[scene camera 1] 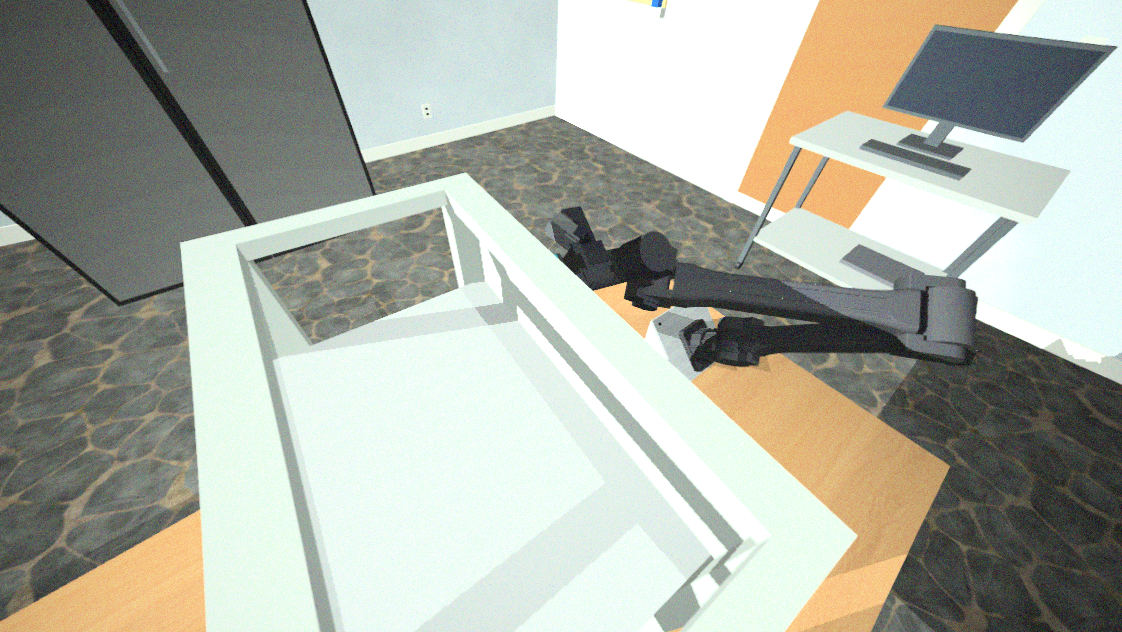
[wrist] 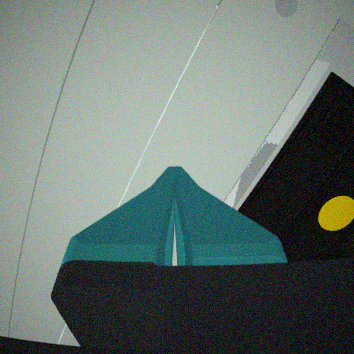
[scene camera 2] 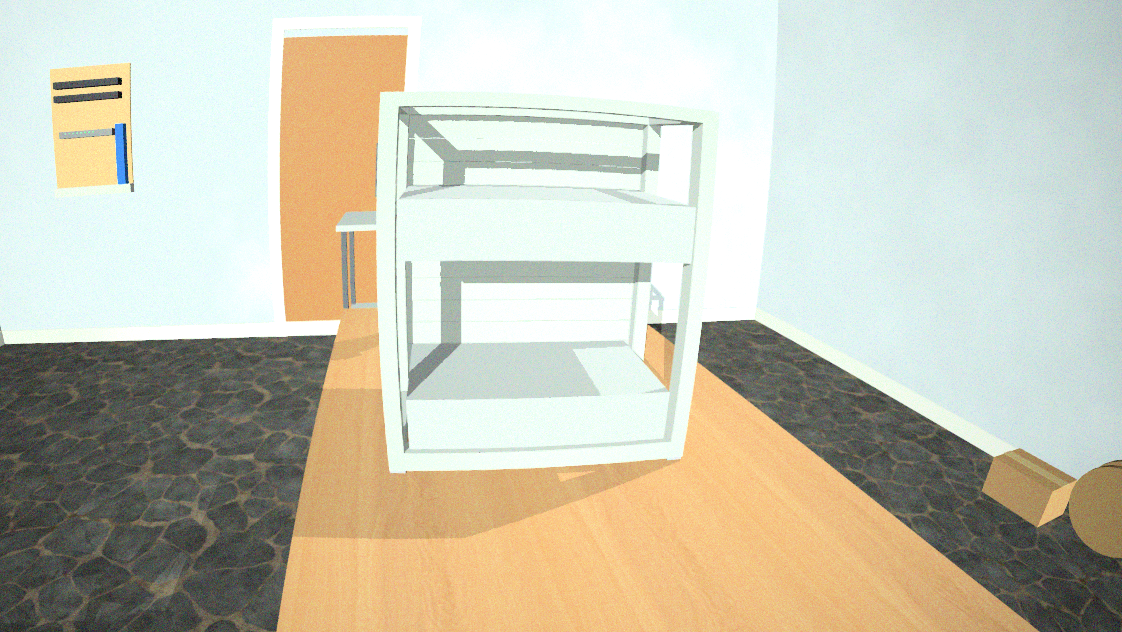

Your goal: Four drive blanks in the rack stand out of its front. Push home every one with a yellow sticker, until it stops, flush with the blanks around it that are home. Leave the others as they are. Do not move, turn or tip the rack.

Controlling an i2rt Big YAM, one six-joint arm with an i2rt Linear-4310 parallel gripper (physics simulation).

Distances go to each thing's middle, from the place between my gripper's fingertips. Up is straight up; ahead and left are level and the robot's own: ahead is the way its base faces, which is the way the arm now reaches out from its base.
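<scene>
The pale grey rack (scene camera 1: 513, 448) is my reference here. My gripper is 17 cm above it at this moment and 14 cm to the right of it, and the gripper is also 13 cm short of the rack.
</scene>
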